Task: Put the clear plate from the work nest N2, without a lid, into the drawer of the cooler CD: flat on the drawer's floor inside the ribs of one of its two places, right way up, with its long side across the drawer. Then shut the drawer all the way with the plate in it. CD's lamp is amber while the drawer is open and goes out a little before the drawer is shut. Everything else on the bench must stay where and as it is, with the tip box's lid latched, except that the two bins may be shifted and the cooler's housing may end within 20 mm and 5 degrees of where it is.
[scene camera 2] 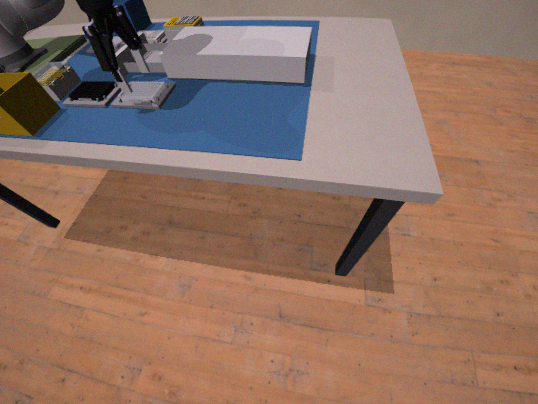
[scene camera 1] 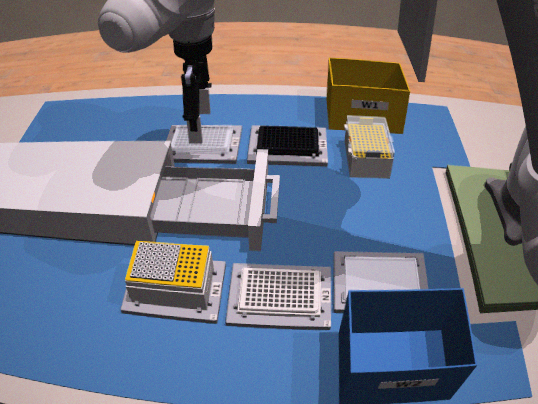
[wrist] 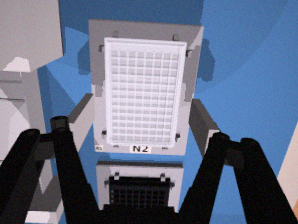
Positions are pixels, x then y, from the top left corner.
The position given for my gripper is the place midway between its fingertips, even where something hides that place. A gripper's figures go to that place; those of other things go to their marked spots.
Labels:
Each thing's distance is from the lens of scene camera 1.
my gripper [scene camera 1: 200, 127]: 1.07 m
clear plate [scene camera 1: 216, 138]: 1.08 m
cooler CD [scene camera 1: 96, 191]: 0.92 m
The marked spots on the cooler CD and the clear plate are 0.31 m apart.

